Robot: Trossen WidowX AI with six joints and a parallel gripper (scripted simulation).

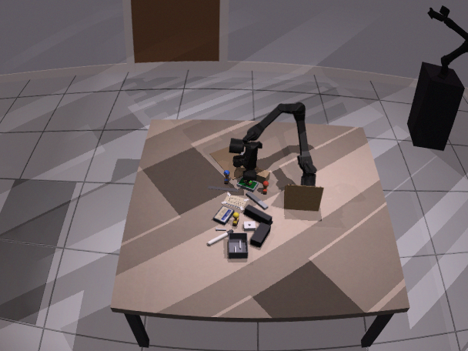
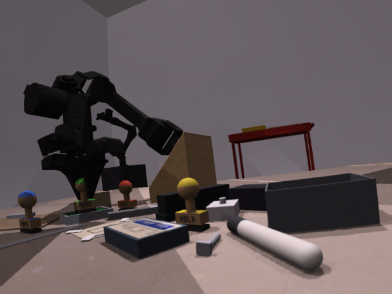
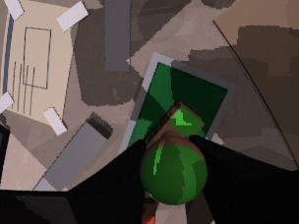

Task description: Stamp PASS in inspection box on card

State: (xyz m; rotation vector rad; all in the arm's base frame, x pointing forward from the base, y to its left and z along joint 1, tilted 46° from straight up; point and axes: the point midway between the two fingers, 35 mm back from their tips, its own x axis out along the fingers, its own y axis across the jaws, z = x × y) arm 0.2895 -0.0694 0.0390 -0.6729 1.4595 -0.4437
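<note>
Now: the green ink pad 30 mm below my gripper tip. Also, from my gripper tip: red-knobbed stamp (90 mm behind, 30 mm to the left, 20 mm below); green-knobbed stamp (right at my gripper tip); blue-knobbed stamp (110 mm ahead, 20 mm to the right, 20 mm below).
</note>
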